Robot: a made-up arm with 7 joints.
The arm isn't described. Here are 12 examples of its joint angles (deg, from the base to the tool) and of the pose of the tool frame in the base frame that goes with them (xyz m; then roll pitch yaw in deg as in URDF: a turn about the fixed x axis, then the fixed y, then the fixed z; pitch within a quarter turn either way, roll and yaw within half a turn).
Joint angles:
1: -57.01 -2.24 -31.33 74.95 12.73 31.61 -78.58
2: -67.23 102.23 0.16 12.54 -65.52 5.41 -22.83
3: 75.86 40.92 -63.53 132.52 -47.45 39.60 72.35
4: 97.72 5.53 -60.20 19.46 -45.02 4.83 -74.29
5: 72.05 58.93 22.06 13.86 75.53 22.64 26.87
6: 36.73 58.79 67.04 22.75 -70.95 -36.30 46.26
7: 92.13 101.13 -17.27 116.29 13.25 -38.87 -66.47
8: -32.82 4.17 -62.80 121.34 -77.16 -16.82 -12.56
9: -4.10 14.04 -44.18 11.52 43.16 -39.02 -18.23
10: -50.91 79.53 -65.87 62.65 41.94 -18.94 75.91
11: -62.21 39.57 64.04 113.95 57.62 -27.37 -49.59
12: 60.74 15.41 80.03 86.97 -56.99 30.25 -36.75
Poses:
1: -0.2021 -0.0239 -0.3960 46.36 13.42 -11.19
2: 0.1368 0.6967 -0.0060 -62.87 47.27 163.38
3: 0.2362 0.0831 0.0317 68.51 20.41 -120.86
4: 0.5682 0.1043 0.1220 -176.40 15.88 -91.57
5: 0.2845 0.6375 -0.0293 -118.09 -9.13 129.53
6: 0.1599 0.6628 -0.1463 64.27 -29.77 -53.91
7: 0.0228 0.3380 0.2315 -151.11 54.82 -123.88
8: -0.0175 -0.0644 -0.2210 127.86 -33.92 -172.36
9: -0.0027 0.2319 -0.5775 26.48 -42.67 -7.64
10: -0.1676 0.5238 -0.2621 -83.89 13.28 -47.71
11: 0.0306 0.4317 -0.1056 -150.49 -58.97 -140.21
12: 0.2431 0.4707 -0.0829 26.39 -74.22 105.12
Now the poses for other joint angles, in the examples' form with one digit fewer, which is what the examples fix.
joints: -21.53 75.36 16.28 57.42 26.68 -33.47 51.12
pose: 0.182 0.593 -0.132 48.4 -35.9 -86.3
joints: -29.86 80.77 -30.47 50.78 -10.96 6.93 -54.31
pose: 0.065 0.594 -0.248 84.1 37.6 -72.0
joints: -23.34 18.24 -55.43 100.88 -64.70 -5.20 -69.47
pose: 0.009 0.004 -0.357 142.6 -35.1 -144.2
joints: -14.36 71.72 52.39 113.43 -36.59 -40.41 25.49
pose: 0.175 0.391 0.078 84.2 47.4 -120.6
